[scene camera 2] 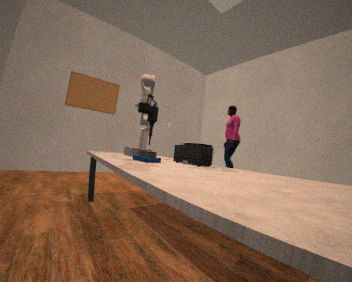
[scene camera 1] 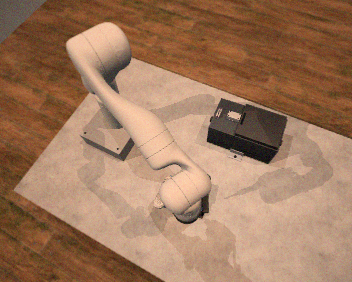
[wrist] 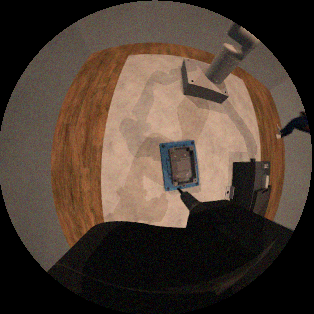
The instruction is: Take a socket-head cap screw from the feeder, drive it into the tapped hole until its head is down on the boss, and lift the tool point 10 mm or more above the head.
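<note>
The screwdriver points down, its tip a little above the fixture in scene camera 2 and over the fixture's near edge in the wrist view. Whether a screw sits on the tip is too small to tell. The grey open-topped housing lies on the blue fixture plate. The tapped hole and any screw in it cannot be made out. The arm hides the housing in scene camera 1. The black screw feeder stands apart from the fixture, with a small metal tab at its side.
The arm's grey base block stands on the pale table. A person in a pink top stands beyond the table; the legs show at the wrist view's right edge. Arm shadows lie across the table.
</note>
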